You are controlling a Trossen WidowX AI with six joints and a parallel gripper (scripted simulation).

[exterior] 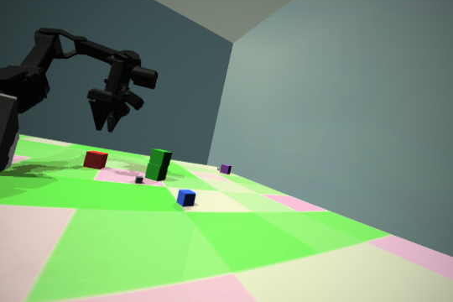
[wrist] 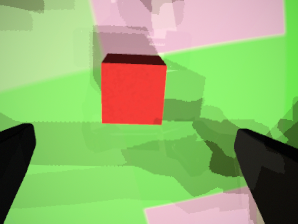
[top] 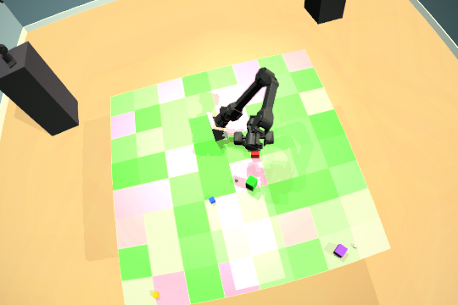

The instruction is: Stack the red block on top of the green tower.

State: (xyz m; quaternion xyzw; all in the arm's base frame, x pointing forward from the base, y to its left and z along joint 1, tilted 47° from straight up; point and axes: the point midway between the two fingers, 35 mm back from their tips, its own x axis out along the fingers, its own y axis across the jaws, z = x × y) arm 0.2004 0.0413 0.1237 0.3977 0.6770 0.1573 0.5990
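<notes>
Right now the red block is 8 cm below my gripper tip. The rest, counted from my gripper tip: small dark cube: 9 cm ahead, 14 cm to the right, 10 cm below; purple cube: 62 cm ahead, 19 cm to the left, 8 cm below; blue cube: 16 cm ahead, 28 cm to the right, 9 cm below.
</notes>
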